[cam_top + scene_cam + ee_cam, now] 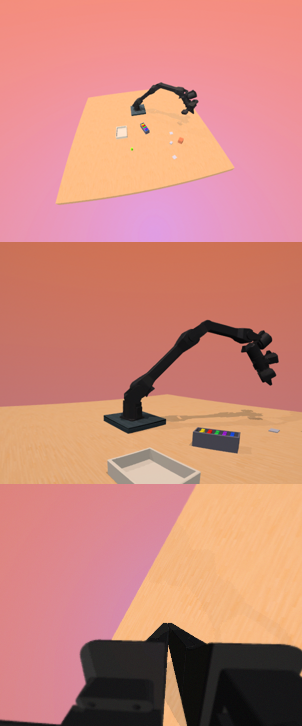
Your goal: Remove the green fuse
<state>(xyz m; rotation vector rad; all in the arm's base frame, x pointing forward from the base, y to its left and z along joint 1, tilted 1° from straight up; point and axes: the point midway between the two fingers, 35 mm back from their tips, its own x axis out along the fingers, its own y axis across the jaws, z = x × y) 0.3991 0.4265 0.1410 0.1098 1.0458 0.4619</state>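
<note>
Right now my gripper tip is 450 mm to the left of the green fuse, 110 mm above it and 100 mm past it. Also, from my gripper tip: blue fuse: 450 mm to the right, 110 mm below, 70 mm behind; purple fuse: 450 mm to the right, 110 mm below, 80 mm behind; red fuse: 460 mm to the right, 120 mm behind, 110 mm below.
</note>
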